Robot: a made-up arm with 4 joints. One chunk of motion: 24 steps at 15 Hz.
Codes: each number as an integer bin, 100 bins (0 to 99) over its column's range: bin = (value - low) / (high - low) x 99, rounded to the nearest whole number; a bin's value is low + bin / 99 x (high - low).
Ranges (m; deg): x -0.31..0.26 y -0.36..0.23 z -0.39..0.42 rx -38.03..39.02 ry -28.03..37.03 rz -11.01..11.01
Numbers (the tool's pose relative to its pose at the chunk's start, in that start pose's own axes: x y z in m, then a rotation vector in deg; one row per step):
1: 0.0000 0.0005 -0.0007 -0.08 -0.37 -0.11
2: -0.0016 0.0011 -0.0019 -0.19 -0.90 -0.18
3: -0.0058 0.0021 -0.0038 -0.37 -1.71 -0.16
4: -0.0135 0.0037 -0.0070 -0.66 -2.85 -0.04
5: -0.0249 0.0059 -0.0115 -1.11 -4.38 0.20
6: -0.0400 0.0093 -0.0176 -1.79 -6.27 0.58
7: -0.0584 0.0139 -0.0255 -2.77 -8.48 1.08
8: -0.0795 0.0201 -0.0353 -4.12 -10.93 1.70
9: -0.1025 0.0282 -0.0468 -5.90 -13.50 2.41
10: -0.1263 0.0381 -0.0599 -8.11 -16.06 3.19
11: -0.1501 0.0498 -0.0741 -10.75 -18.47 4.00
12: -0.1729 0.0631 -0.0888 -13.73 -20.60 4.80
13: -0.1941 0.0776 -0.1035 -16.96 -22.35 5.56
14: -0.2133 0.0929 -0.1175 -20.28 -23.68 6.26
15: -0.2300 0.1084 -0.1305 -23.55 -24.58 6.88
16: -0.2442 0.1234 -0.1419 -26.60 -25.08 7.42
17: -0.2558 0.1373 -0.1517 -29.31 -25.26 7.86
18: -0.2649 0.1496 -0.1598 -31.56 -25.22 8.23
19: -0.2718 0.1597 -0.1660 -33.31 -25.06 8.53
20: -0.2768 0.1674 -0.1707 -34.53 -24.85 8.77
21: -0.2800 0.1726 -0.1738 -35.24 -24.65 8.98
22: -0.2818 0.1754 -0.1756 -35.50 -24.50 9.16
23: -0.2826 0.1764 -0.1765 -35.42 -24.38 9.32
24: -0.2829 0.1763 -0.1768 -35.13 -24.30 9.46
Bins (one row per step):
1: 54 60 48 49 42 49
2: 54 61 47 49 41 49
3: 53 61 47 48 40 49
4: 51 61 47 48 38 49
5: 50 61 46 47 36 50
6: 47 62 46 47 33 52
7: 44 63 45 45 30 54
8: 40 64 43 44 26 57
9: 36 65 42 41 22 60
10: 32 67 40 38 18 64
11: 28 69 39 35 15 67
12: 24 71 37 31 11 71
13: 20 73 35 27 9 74
14: 17 76 33 23 7 78
15: 14 79 32 19 5 80
16: 11 81 30 15 4 83
17: 9 83 29 11 4 85
18: 8 86 28 8 4 87
19: 7 87 27 6 5 88
20: 6 88 27 4 5 89
21: 5 89 26 4 5 90
22: 5 90 26 3 5 91
23: 5 90 26 3 6 91
24: 5 90 26 4 6 92

